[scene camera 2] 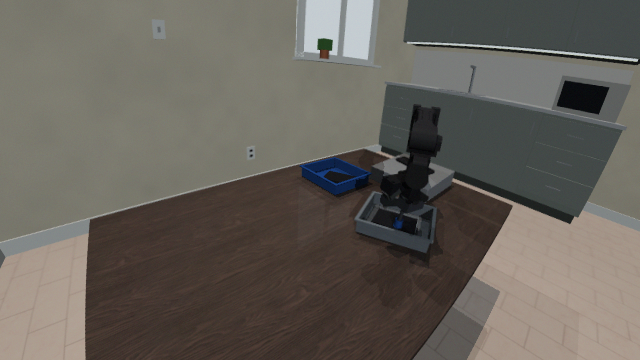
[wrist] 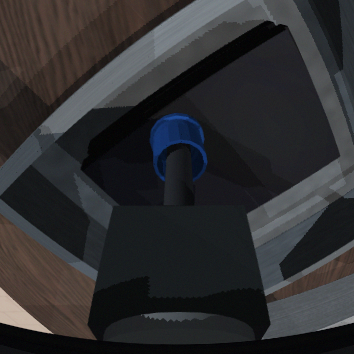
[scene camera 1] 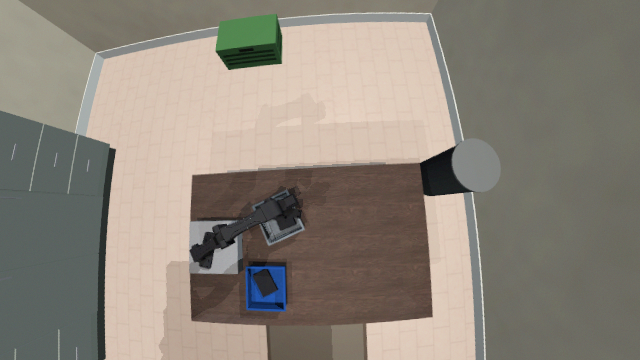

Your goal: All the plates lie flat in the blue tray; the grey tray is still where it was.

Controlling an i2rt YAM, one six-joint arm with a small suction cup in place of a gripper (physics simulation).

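Frame: origin at the arm's base, x back, y right, z up, level; centimetres.
Seen in the pictures: hand at its tool point: (scene camera 2: 396, 228) (wrist: 178, 128).
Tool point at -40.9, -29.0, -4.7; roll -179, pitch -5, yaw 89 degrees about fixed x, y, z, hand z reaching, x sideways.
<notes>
Offsets run from my tool point to a thing's top centre, as dx, dy, dz. "spot": to the spot under its first point. Level surfaces: height alone.
The grey tray {+4.3, +3.7, +2.5} (scene camera 1: 281, 238) (scene camera 2: 388, 236) (wrist: 140, 63) stands on the brown table {dz -2.5} (scene camera 1: 358, 251) (scene camera 2: 223, 268) in front of the arm. A black square plate {+1.8, +2.5, +1.0} (wrist: 274, 116) (scene camera 2: 382, 218) lies in it. My suction cup (wrist: 178, 140) (scene camera 2: 397, 223) is blue; it is down inside the grey tray and sits on this plate near its edge. In the overhead view the arm hides the cup. The blue tray {+4.6, +44.0, +2.5} (scene camera 1: 248, 291) (scene camera 2: 313, 172) stands near the table's edge with another black plate {spot: +6.8, +41.6, -1.2} (scene camera 1: 264, 281) (scene camera 2: 338, 176) lying flat in it.
The arm stands on a light grey base block (scene camera 1: 223, 261) (scene camera 2: 441, 176) between the two trays. A green crate (scene camera 1: 248, 41) and a black cylinder (scene camera 1: 461, 168) stand on the floor away from the table. Kitchen cabinets (scene camera 2: 514, 147) run behind the arm.
</notes>
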